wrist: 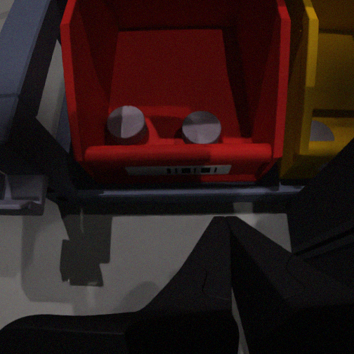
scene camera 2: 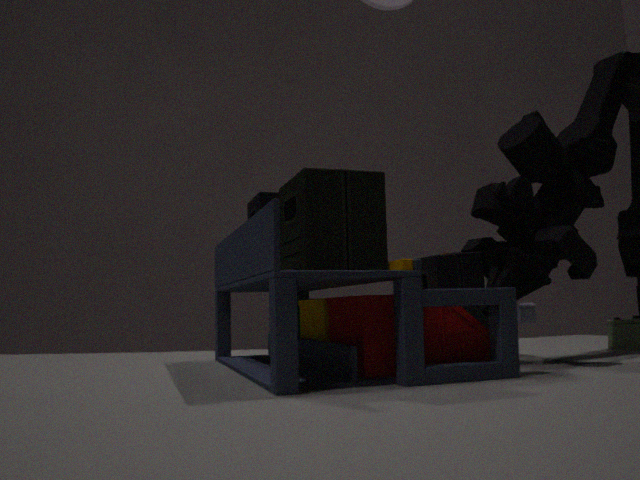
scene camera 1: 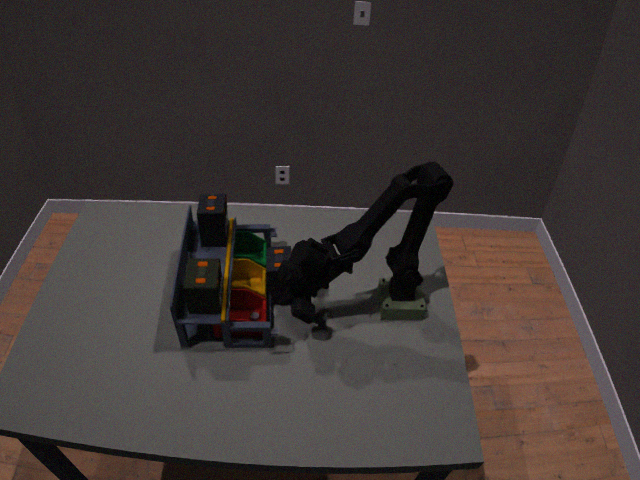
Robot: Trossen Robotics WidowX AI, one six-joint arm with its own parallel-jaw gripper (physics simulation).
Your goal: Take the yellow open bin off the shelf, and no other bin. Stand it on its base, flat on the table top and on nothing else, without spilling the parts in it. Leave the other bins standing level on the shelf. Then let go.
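Frame: origin at the arm's base, x left, y up, z ahead, level; metres.
Where they show: gripper, fingertip midpoint: point(scene camera 2: 484, 313) point(scene camera 1: 280, 304); arm's base, link origin: point(scene camera 1: 402, 292).
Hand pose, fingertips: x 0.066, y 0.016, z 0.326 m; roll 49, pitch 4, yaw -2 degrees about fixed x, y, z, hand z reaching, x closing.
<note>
Things, the pixels of their centre, and the offset from my fingertips. "pt": a spot on its surface instead.
- yellow open bin, body centre: point(scene camera 2: 364, 329) point(scene camera 1: 240, 281) dx -0.087, dy -0.016, dz +0.112 m
- shelf, surface spot: point(scene camera 2: 409, 330) pt dx +0.105, dy -0.011, dz +0.132 m
- green bin, body centre: point(scene camera 1: 242, 253) dx -0.199, dy -0.016, dz +0.118 m
- red bin, body centre: point(scene camera 2: 406, 332) point(scene camera 1: 239, 313) dx +0.025, dy -0.016, dz +0.103 m
- dark green box, body centre: point(scene camera 2: 329, 226) point(scene camera 1: 204, 286) dx +0.031, dy +0.091, dz +0.183 m
The yellow open bin point(scene camera 1: 248, 276) point(scene camera 2: 312, 319) point(wrist: 332, 75) stands on the shelf point(scene camera 1: 248, 325) point(scene camera 2: 409, 330) point(wrist: 200, 192), between the green bin point(scene camera 1: 250, 248) and the red bin point(scene camera 1: 242, 298) point(scene camera 2: 361, 320) point(wrist: 170, 65). Grey round parts show in the yellow bin at its front in the wrist view. Two grey parts lie in the red bin. My gripper point(wrist: 223, 226) is shut and empty, pointing down in front of the red bin's lip. It is apart from the yellow bin. In the scene views its fingertips are hidden or too dark to make out.
A dark box point(scene camera 1: 279, 255) point(scene camera 2: 452, 268) point(wrist: 330, 215) stands in front of the shelf, before the yellow and green bins, close beside my fingers. A dark box point(scene camera 1: 212, 222) and a dark green box point(scene camera 1: 202, 289) point(scene camera 2: 336, 222) stand on the shelf's top.
</note>
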